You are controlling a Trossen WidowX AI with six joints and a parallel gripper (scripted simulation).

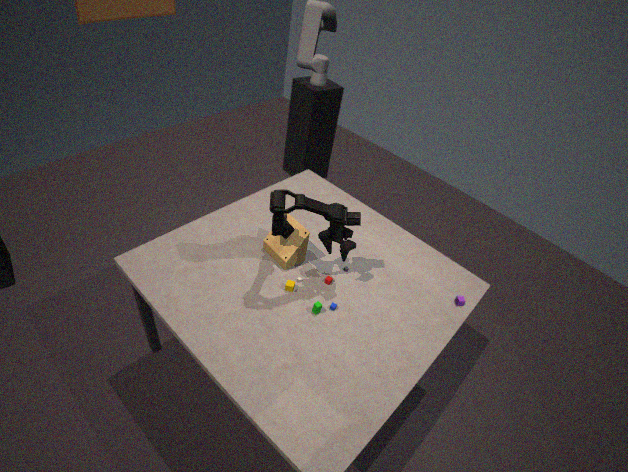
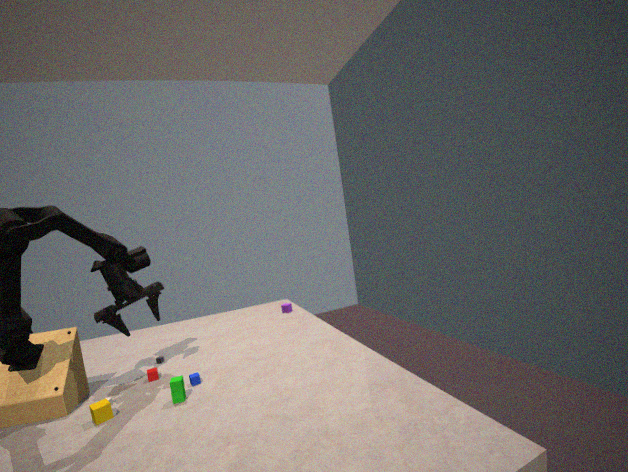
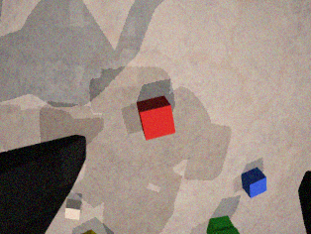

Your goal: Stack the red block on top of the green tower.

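Now: the red block 120 mm below my gripper tip, 30 mm to the right of it and 10 mm ahead of it. From my gripper tip the other things lie so: blue cube: 140 mm ahead, 130 mm below, 110 mm to the right; yellow cube: 200 mm to the right, 120 mm below, 50 mm behind; green block: 180 mm to the right, 120 mm ahead, 100 mm below.
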